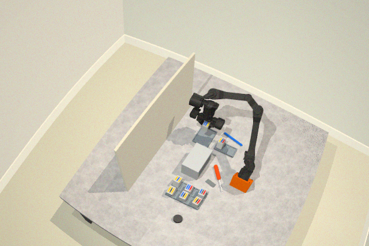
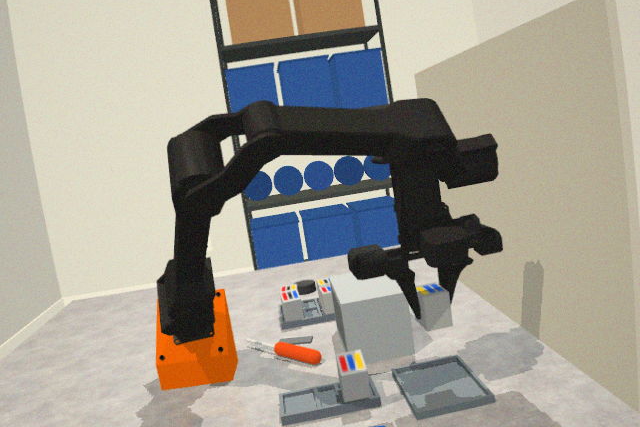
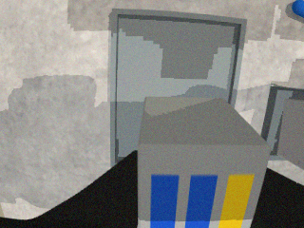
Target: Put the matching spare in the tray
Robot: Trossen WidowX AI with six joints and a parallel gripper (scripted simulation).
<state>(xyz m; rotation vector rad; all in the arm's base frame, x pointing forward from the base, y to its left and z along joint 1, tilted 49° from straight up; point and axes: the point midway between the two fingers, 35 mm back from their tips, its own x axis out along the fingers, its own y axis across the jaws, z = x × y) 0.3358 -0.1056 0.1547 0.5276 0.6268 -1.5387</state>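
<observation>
The grey tray is 10 cm below my gripper tip. Round my gripper tip: blue pen (16 cm behind, 7 cm to the right, 9 cm below); then two-place rack (15 cm behind, 1 cm to the left, 9 cm below); then grey spare block (2 cm above).
</observation>
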